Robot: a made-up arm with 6 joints.
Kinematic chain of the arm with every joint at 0, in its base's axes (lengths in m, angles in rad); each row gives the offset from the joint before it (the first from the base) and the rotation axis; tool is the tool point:
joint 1: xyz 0 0 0.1 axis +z
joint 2: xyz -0.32 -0.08 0 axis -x
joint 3: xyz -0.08 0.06 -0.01 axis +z
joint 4: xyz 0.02 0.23 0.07 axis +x
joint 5: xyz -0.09 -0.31 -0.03 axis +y
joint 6: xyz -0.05 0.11 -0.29 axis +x
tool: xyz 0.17 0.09 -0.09
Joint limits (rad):
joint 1: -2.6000..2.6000
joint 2: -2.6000..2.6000
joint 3: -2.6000..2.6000
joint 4: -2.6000..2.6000
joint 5: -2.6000..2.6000
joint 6: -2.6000..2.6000
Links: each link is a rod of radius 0.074 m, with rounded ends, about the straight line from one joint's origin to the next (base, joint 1, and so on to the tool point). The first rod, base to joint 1, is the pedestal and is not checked.
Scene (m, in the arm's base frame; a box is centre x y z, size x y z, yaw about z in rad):
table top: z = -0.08
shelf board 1: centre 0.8 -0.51 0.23 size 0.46 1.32 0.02 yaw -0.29
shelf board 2: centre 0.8 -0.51 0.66 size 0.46 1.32 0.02 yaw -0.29
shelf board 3: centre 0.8 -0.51 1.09 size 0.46 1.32 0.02 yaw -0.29
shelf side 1: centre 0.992 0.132 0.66 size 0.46 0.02 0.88 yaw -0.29
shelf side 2: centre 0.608 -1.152 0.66 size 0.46 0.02 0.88 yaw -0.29
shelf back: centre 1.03 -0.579 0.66 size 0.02 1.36 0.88 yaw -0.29
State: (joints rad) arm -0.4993 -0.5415 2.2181 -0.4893 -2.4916 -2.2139
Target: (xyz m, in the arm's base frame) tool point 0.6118 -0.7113 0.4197
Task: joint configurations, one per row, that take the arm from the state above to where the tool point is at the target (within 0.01 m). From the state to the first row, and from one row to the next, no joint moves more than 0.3 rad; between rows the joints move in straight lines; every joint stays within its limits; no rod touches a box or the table.
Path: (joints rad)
1: -0.2085 -0.5455 2.1854 -0.5892 -2.5052 -2.1575
2: 0.0822 -0.5494 2.1526 -0.6891 -2.5187 -2.1012
3: 0.3730 -0.5534 2.1199 -0.7890 -2.5322 -2.0448
4: 0.6637 -0.5573 2.0872 -0.8889 -2.5458 -1.9884
5: 0.9545 -0.5613 2.0545 -0.9888 -2.5594 -1.9321
6: 1.2452 -0.5653 2.0217 -1.0887 -2.5729 -1.8757
7: 1.5360 -0.5692 1.9890 -1.1886 -2.5864 -1.8193
8: 1.8268 -0.5732 1.9563 -1.2885 -2.6000 -1.7629

